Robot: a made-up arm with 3 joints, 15 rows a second.
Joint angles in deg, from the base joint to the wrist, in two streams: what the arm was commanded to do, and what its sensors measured. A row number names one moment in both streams.
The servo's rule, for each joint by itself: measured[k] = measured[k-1] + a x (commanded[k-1-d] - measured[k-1]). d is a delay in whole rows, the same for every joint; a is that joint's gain. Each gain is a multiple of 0.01, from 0.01 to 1. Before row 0 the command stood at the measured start. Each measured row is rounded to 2 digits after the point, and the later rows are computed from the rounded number. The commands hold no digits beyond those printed.
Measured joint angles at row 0:
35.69 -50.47 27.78
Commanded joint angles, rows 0 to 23:
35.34 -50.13 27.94
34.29 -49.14 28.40
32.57 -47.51 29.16
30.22 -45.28 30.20
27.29 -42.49 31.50
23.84 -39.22 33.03
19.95 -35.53 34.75
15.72 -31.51 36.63
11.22 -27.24 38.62
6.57 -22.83 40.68
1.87 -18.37 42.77
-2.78 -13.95 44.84
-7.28 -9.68 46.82
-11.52 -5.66 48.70
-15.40 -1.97 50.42
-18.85 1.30 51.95
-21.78 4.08 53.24
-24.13 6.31 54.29
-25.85 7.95 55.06
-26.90 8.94 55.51
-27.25 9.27 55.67
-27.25 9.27 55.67
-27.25 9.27 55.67
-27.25 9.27 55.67
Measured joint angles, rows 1 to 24:
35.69 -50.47 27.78
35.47 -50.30 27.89
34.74 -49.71 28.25
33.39 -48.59 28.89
31.42 -46.90 29.81
28.86 -44.65 30.99
25.75 -41.88 32.42
22.15 -38.64 34.05
18.16 -35.00 35.86
13.86 -31.04 37.79
9.34 -26.85 39.81
4.71 -22.53 41.88
0.07 -18.15 43.95
-4.49 -13.83 45.96
-8.85 -9.66 47.88
-12.91 -5.74 49.66
-16.59 -2.15 51.26
-19.81 1.03 52.65
-22.49 3.72 53.80
-24.57 5.88 54.68
-26.01 7.44 55.26
-26.78 8.37 55.55
-27.07 8.83 55.63
-27.18 9.05 55.66
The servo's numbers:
d 1
a 0.62 0.51 0.70

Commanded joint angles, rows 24 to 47:
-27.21 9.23 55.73
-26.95 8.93 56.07
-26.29 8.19 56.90
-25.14 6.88 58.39
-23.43 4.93 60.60
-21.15 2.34 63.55
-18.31 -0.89 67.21
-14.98 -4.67 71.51
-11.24 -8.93 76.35
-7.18 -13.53 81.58
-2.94 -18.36 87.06
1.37 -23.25 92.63
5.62 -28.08 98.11
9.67 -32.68 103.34
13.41 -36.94 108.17
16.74 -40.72 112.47
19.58 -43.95 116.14
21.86 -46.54 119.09
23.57 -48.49 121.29
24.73 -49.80 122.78
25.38 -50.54 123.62
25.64 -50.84 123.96
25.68 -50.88 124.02
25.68 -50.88 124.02
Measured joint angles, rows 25 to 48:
-27.22 9.16 55.67
-27.21 9.20 55.71
-27.05 9.06 55.96
-26.58 8.62 56.62
-25.69 7.73 57.86
-24.29 6.30 59.78
-22.34 4.28 62.42
-19.84 1.64 65.77
-16.83 -1.58 69.79
-13.36 -5.33 74.38
-9.53 -9.51 79.42
-5.44 -14.02 84.77
-1.22 -18.73 90.27
3.02 -23.50 95.76
7.14 -28.18 101.07
11.03 -32.65 106.04
14.57 -36.77 110.54
17.68 -40.43 114.46
20.27 -43.55 117.70
22.32 -46.07 120.21
23.81 -47.97 122.01
24.78 -49.28 123.14
25.31 -50.08 123.71
25.54 -50.49 123.93

